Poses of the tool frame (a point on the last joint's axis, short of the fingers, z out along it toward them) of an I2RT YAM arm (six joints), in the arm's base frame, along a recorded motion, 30 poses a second.
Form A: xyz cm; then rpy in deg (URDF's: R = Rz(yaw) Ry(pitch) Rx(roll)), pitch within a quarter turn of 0, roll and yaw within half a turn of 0.
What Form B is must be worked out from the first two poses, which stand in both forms.
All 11 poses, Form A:
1: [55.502 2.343 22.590 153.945 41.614 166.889]
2: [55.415 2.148 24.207 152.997 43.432 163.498]
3: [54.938 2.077 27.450 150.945 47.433 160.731]
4: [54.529 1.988 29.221 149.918 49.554 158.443]
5: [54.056 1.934 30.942 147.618 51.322 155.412]
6: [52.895 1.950 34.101 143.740 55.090 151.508]
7: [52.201 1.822 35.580 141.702 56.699 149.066]
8: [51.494 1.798 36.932 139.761 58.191 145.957]
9: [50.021 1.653 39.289 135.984 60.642 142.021]
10: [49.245 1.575 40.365 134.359 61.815 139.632]
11: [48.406 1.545 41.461 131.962 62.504 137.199]
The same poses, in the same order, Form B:
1: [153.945 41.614 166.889 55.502 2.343 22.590]
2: [152.997 43.432 163.498 55.415 2.148 24.207]
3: [150.945 47.433 160.731 54.938 2.077 27.450]
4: [149.918 49.554 158.443 54.529 1.988 29.221]
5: [147.618 51.322 155.412 54.056 1.934 30.942]
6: [143.740 55.090 151.508 52.895 1.950 34.101]
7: [141.702 56.699 149.066 52.201 1.822 35.580]
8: [139.761 58.191 145.957 51.494 1.798 36.932]
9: [135.984 60.642 142.021 50.021 1.653 39.289]
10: [134.359 61.815 139.632 49.245 1.575 40.365]
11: [131.962 62.504 137.199 48.406 1.545 41.461]
